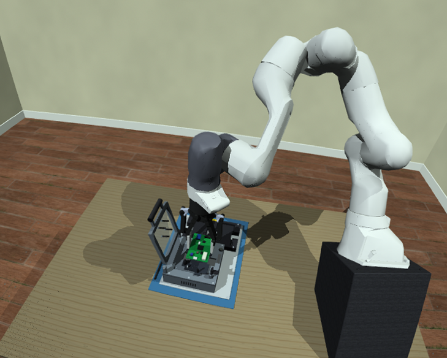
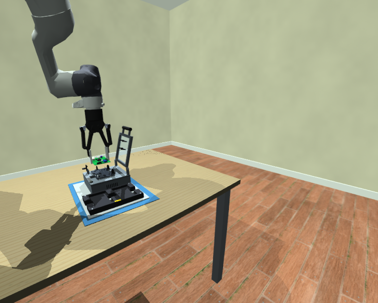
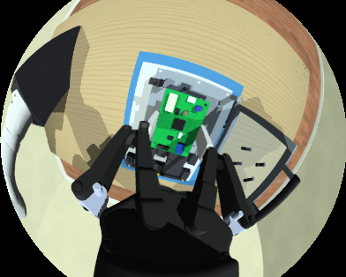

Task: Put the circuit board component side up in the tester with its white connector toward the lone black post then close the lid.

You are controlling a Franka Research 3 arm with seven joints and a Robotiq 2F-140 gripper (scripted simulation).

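Right now my hand is 20 mm above the green circuit board. Also, from my hand: lid 130 mm ahead, 30 mm above, 10 mm to the left.
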